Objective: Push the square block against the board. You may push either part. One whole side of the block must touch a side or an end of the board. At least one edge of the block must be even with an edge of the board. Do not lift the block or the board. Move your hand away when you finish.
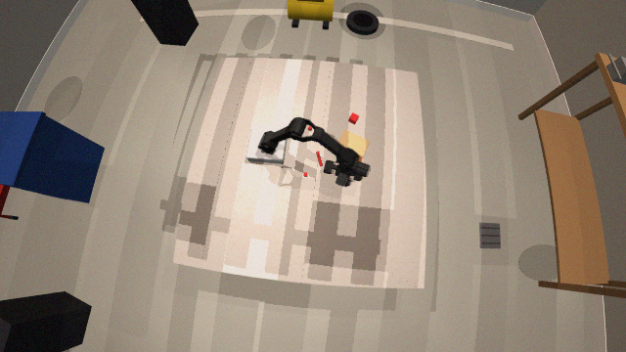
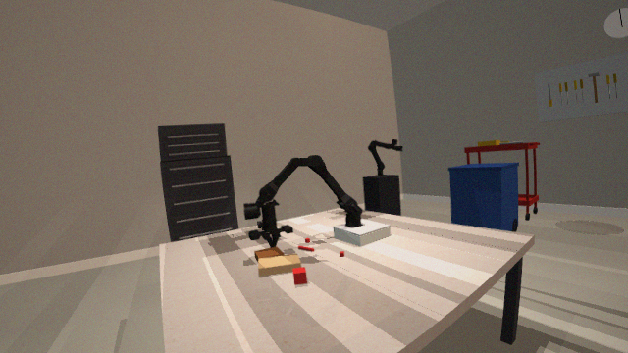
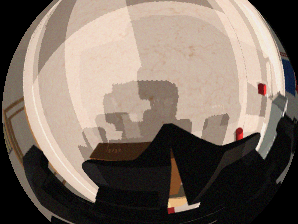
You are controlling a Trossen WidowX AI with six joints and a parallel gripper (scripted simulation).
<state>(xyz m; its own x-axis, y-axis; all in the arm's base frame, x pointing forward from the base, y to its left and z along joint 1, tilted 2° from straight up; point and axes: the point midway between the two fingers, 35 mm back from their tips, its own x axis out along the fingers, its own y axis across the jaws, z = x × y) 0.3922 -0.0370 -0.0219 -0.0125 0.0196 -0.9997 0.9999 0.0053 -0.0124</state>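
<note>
My gripper tip is now 40 mm short of the orange flat square, 70 mm to the right of it and 10 mm below it. The rest, counted from my gripper tip: tan board (20 mm ahead, 180 mm to the left, 10 mm above); thin red stick (130 mm behind, 60 mm to the left); red square block (330 mm to the left, 10 mm above).
</note>
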